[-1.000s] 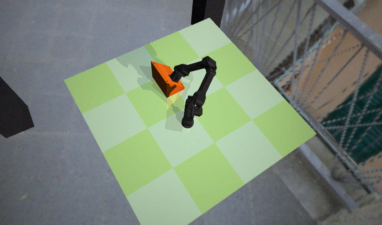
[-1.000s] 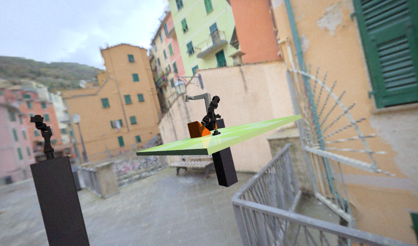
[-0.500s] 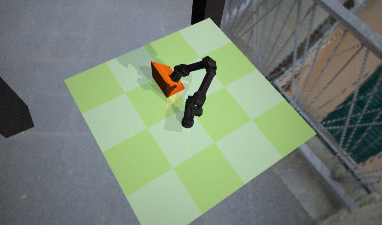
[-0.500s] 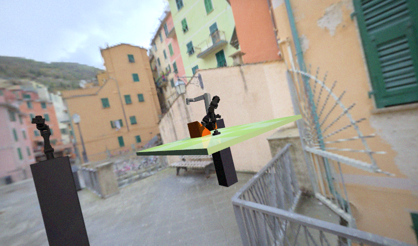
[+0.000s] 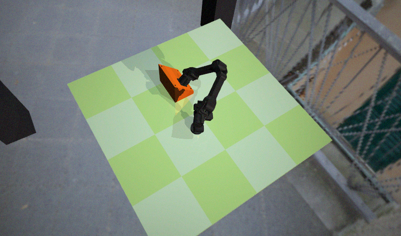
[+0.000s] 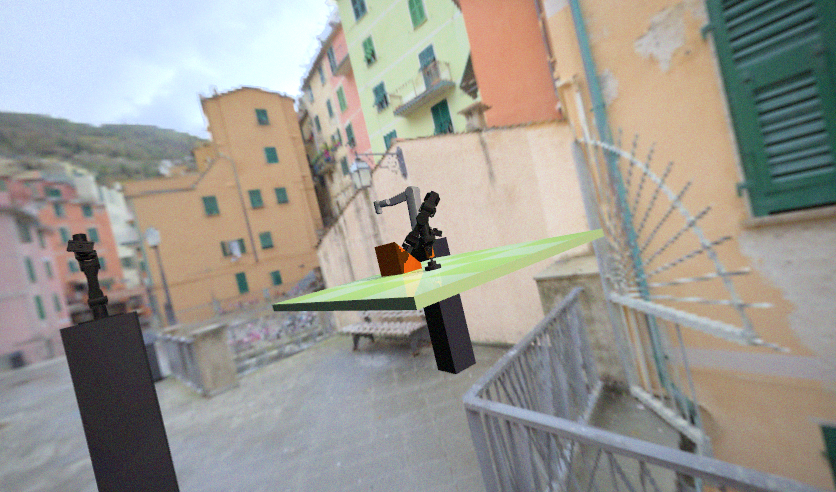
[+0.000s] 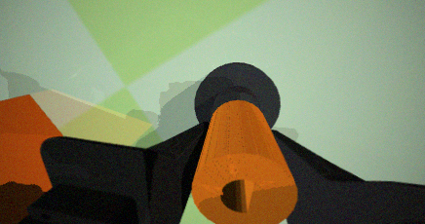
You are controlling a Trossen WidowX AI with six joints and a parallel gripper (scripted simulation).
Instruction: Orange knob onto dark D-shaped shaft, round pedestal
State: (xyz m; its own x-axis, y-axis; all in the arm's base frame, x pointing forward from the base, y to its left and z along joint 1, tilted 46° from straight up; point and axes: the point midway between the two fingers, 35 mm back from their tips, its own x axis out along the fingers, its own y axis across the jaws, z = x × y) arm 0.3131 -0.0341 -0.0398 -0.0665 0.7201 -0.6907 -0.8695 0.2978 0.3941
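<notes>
Now: gripper tip 2 cm below the orange knob. Round my gripper tip: dark round pedestal 4 cm below.
</notes>
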